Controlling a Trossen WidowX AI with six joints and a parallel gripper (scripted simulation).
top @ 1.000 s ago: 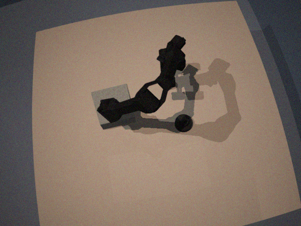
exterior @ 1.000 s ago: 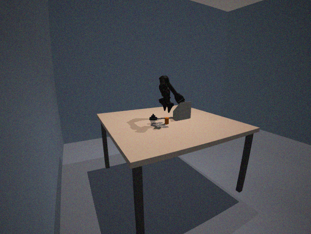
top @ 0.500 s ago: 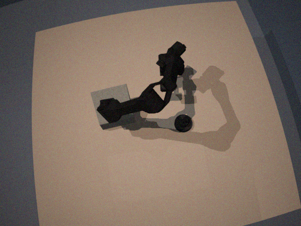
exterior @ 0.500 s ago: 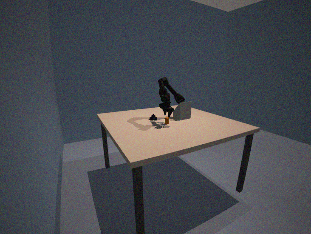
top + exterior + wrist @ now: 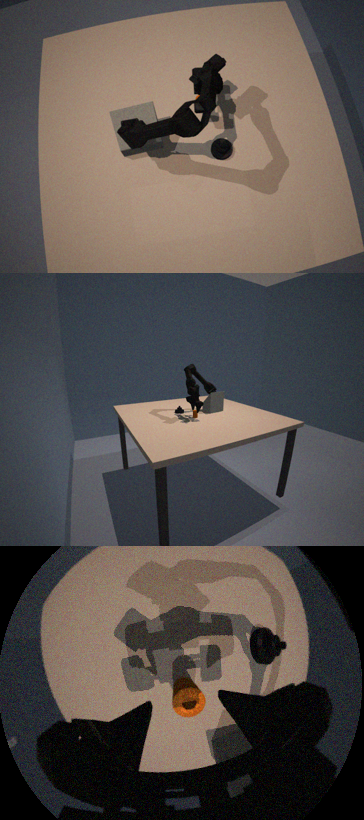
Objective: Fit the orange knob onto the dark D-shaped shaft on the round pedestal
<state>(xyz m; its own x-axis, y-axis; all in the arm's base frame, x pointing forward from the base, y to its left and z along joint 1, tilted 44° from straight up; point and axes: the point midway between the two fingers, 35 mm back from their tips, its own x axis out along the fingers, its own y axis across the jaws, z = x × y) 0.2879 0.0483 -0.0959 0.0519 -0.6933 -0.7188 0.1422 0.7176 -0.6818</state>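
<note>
Now: the orange knob 2 cm below my gripper tip. Also, from my gripper tip: round pedestal (4 cm ahead, 21 cm to the right, 2 cm below).
</note>
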